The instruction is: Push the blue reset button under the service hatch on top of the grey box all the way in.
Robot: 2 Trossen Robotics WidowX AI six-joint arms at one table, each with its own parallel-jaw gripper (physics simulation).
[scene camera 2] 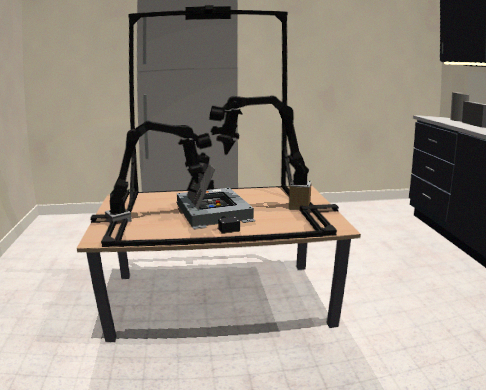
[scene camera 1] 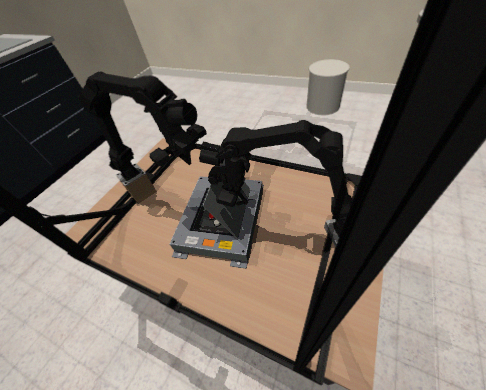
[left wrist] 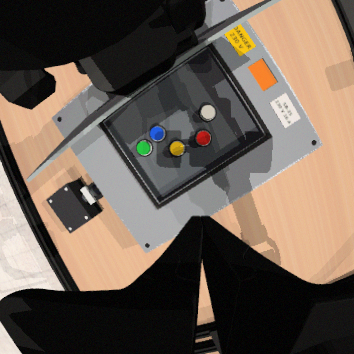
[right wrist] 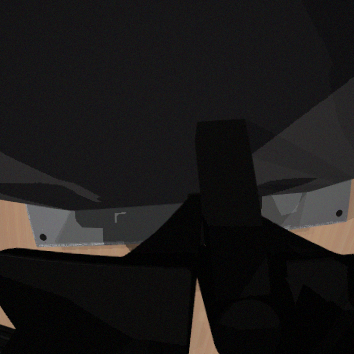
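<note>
The grey box [scene camera 1: 184, 235] [scene camera 2: 225, 216] [left wrist: 300, 135] lies on the table. Its hatch [scene camera 1: 225, 216] [scene camera 2: 202, 187] [left wrist: 220, 36] [right wrist: 100, 125] stands tilted up, and the recess below is open. The blue button [scene camera 2: 212, 206] [left wrist: 157, 133] shows in the recess beside the green button [left wrist: 144, 148]; how deep it sits cannot be told. My left gripper [scene camera 1: 189, 162] [scene camera 2: 228, 152] [left wrist: 199, 223] is shut and empty, high above the box. My right gripper [scene camera 1: 233, 198] [right wrist: 206, 203] is shut on the hatch's black handle [right wrist: 225, 170]. The blue button does not show in the right wrist view.
Yellow [left wrist: 177, 148], red [left wrist: 203, 138] and white [left wrist: 207, 112] buttons share the recess. A small black block [scene camera 2: 229, 224] [left wrist: 75, 205] stands beside the box. The right arm and raised hatch border the recess on one side. A black frame [scene camera 2: 220, 240] runs along the table edge.
</note>
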